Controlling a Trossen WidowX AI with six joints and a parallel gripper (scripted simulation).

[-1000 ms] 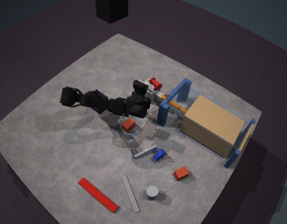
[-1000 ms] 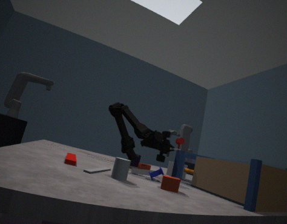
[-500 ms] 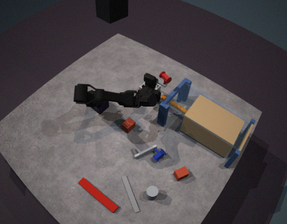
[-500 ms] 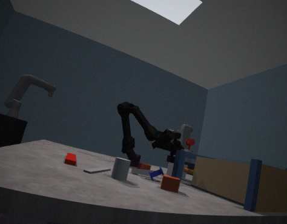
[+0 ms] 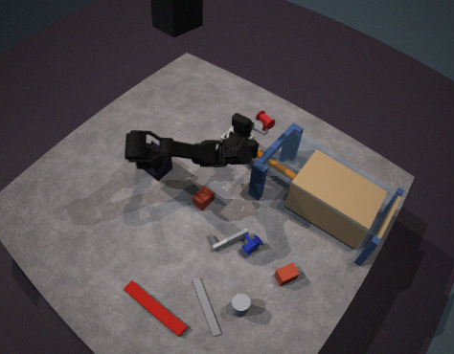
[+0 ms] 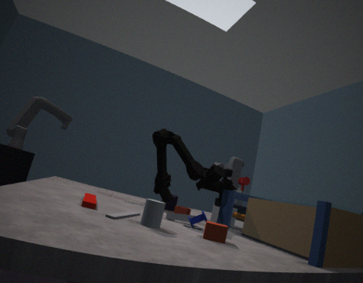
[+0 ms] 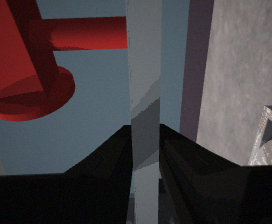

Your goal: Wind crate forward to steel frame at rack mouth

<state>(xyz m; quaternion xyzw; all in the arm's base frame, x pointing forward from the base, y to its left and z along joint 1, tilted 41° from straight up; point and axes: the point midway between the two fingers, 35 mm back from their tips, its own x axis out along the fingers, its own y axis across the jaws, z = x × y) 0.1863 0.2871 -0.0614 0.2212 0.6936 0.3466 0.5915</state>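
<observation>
My gripper tip is now 6 cm past the grey winch, 3 cm to the left of it and 14 cm above it. Round my gripper tip: blue t-shaped piece (27 cm ahead, 28 cm to the right, 14 cm below); winch handle with red knob (1 cm ahead, 1 cm above); grey strip (32 cm ahead, 52 cm to the right, 17 cm below).
</observation>
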